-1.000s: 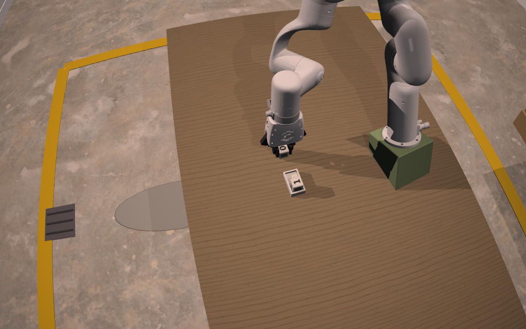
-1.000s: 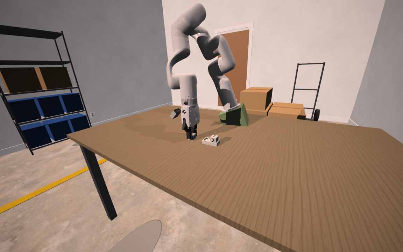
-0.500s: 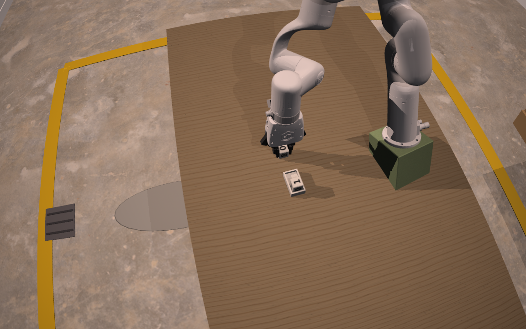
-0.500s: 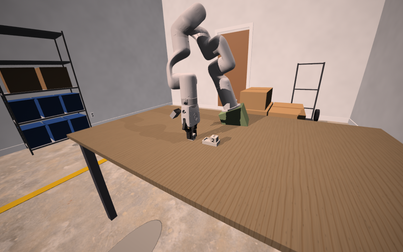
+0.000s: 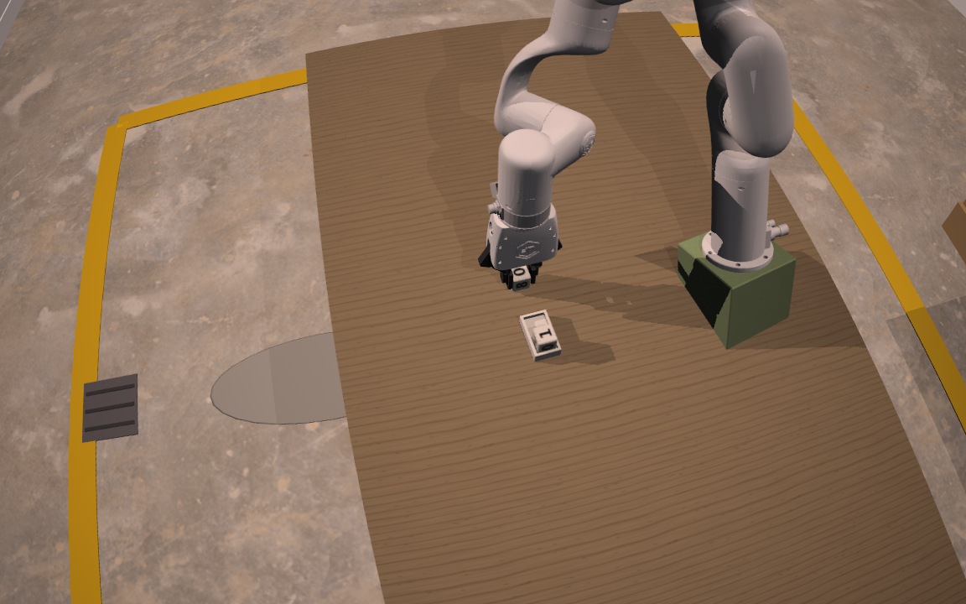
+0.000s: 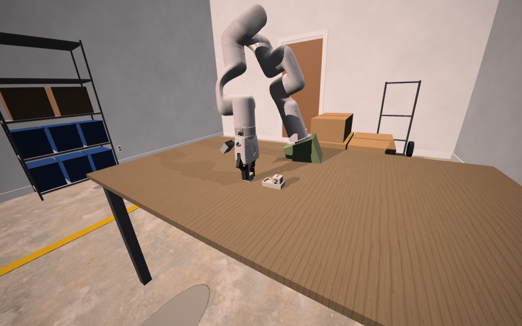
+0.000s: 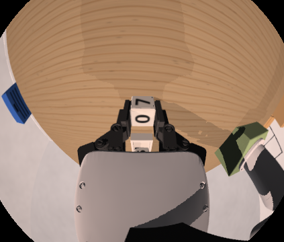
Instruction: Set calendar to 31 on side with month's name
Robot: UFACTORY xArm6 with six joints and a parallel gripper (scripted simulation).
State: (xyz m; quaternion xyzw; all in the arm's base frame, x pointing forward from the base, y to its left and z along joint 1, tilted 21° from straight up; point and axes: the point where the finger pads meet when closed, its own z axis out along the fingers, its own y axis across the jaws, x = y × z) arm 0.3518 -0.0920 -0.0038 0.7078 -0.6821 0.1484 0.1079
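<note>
My hand is 12 cm to the right of the cube. The rest, counted from my hand: tray (11 cm to the left, 2 cm below).
</note>
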